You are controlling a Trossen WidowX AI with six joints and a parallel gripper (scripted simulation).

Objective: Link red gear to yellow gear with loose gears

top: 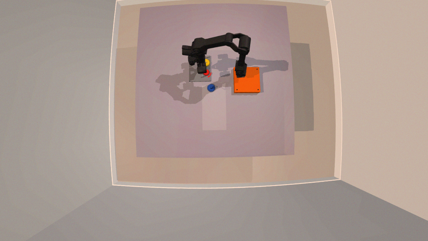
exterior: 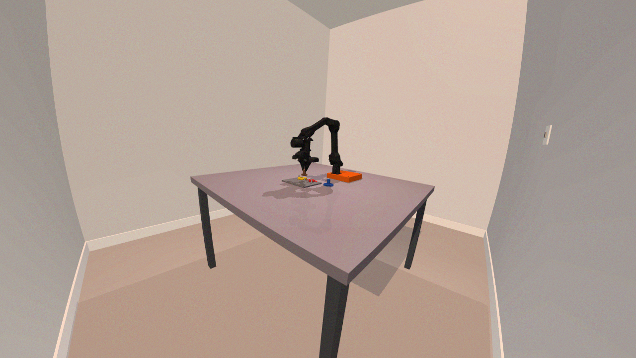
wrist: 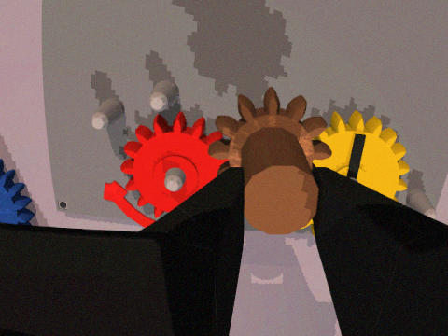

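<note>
The red gear lies 6 cm below my gripper tip, 4 cm to the left of it and 2 cm behind it. The rest, counted from my gripper tip: brown gear: 1 cm below; red arrow: 7 cm below, 6 cm to the left, 5 cm behind; yellow gear: 6 cm below, 4 cm to the right, 3 cm behind.
</note>
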